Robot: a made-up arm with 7 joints. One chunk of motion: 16 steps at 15 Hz.
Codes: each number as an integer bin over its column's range. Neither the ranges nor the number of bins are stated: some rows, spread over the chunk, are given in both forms.
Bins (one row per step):
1: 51 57 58 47 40 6 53
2: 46 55 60 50 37 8 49
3: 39 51 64 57 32 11 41
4: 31 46 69 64 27 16 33
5: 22 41 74 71 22 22 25
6: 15 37 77 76 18 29 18
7: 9 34 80 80 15 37 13
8: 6 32 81 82 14 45 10
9: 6 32 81 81 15 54 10
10: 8 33 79 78 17 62 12
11: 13 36 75 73 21 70 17
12: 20 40 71 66 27 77 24
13: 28 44 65 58 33 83 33
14: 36 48 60 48 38 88 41
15: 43 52 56 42 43 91 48
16: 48 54 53 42 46 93 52
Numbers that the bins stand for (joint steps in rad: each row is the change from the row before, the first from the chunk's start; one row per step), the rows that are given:
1: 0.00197 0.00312 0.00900 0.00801 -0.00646 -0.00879 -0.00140
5: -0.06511 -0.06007 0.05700 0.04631 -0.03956 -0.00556 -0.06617
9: -0.10212 -0.09562 0.07800 0.06227 -0.05242 0.00091 -0.10087
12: -0.06974 -0.06402 0.04800 0.03833 -0.03036 0.00556 -0.06848
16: -0.00497 -0.00873 -0.00600 0.00003 0.00457 0.00879 -0.00372
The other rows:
2: -0.00960 -0.00478 0.01500 0.01280 -0.01198 -0.00838 -0.01066
3: -0.02579 -0.02058 0.02700 0.02397 -0.02117 -0.00778 -0.02916
4: -0.04429 -0.04032 0.04200 0.03514 -0.03036 -0.00677 -0.04767
6: -0.08130 -0.07587 0.06600 0.05429 -0.04691 -0.00414 -0.08236
7: -0.09518 -0.08772 0.07500 0.06068 -0.05242 -0.00253 -0.09393
8: -0.10212 -0.09562 0.07800 0.06387 -0.05426 -0.00091 -0.10087
10: -0.09749 -0.09167 0.07200 0.05748 -0.04875 0.00253 -0.09624
11: -0.08593 -0.07982 0.06000 0.04951 -0.04139 0.00414 -0.08468
13: -0.05123 -0.04822 0.03000 0.02557 -0.01933 0.00677 -0.04767
14: -0.03273 -0.03242 0.01500 0.00961 -0.01014 0.00778 -0.02916
15: -0.01654 -0.01663 0.00300 0.00003 -0.00095 0.00838 -0.01297

